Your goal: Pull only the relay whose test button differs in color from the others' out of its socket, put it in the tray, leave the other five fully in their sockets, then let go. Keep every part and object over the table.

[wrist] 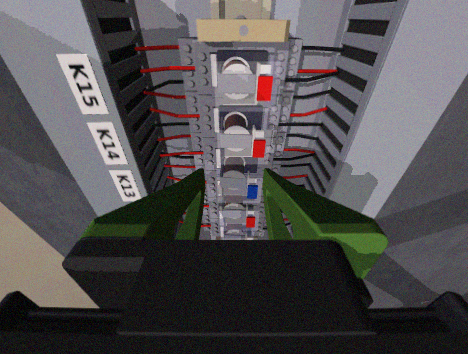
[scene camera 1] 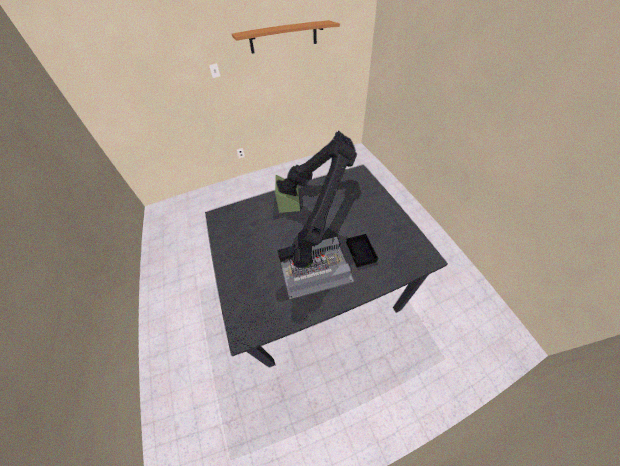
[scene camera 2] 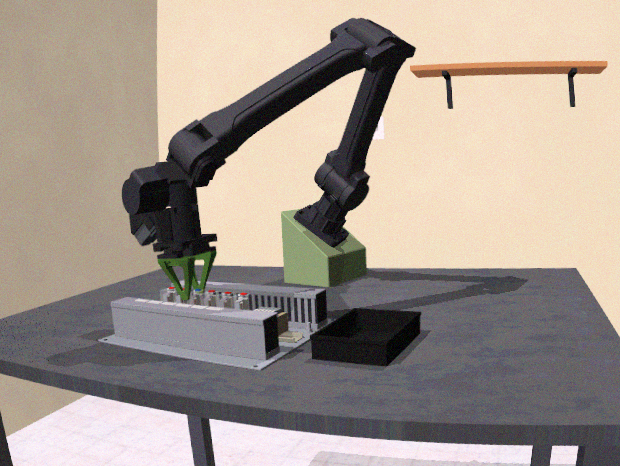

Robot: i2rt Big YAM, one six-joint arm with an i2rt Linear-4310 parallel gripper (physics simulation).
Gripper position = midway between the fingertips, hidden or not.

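Note:
My gripper [scene camera 2: 192, 297] is there for me to see. The wrist view shows it too, so I find my gripper [wrist: 233, 176] there as well.

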